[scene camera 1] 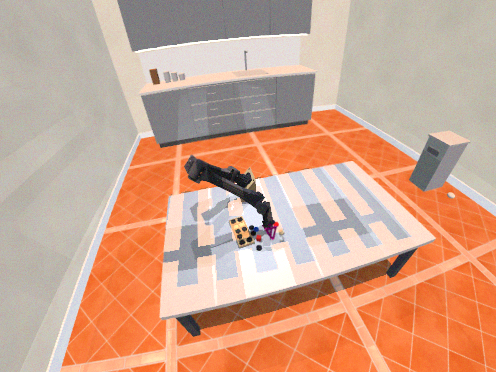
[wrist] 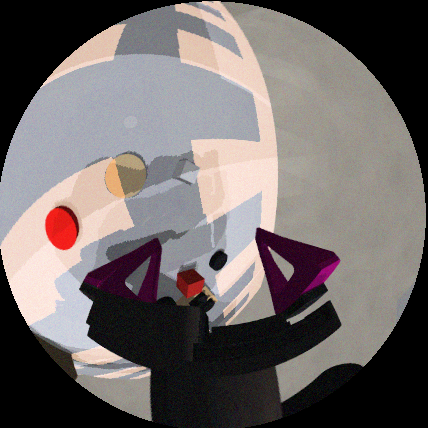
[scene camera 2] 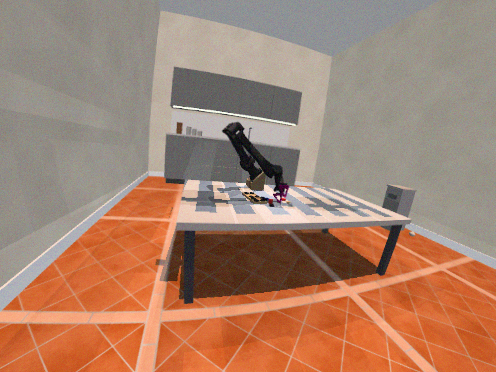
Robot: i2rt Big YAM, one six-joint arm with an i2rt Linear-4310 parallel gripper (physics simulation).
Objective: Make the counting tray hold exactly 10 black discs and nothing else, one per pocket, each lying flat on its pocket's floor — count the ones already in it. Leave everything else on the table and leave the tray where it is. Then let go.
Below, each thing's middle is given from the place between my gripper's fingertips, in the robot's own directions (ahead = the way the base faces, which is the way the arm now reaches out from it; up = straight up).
Labels:
My gripper is now 70 mm to the right of the tan disc (wrist: 125,174), 50 mm past it and 30 mm above it. Round my hand: red disc (wrist: 61,225): 110 mm behind, 60 mm to the left, 30 mm below.

